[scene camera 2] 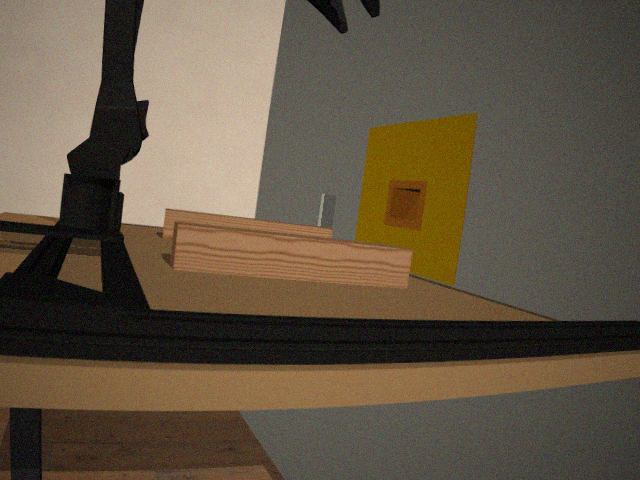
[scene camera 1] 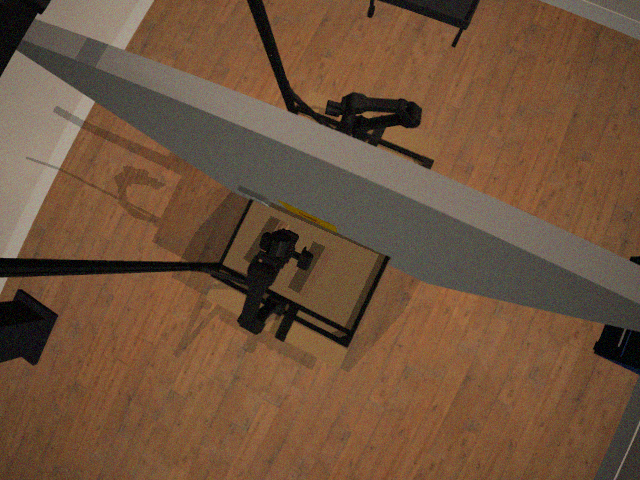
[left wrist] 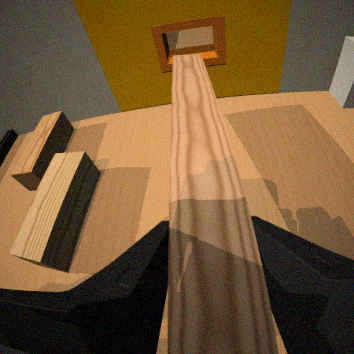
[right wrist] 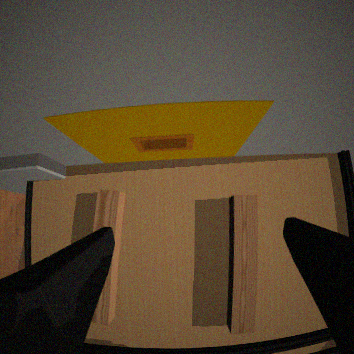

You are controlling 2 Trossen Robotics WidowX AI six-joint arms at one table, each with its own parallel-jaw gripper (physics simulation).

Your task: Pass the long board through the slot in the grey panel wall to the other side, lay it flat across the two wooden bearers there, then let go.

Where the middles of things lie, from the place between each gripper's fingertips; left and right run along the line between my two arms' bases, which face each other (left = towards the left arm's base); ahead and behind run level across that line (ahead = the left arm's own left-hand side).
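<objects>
I find my left gripper 20 mm above the slot (scene camera 2: 405, 202) and 290 mm to the left of it.
As for my right hand, the slot is 230 mm below it, and also 40 mm behind it and 160 mm to the left of it.
</objects>
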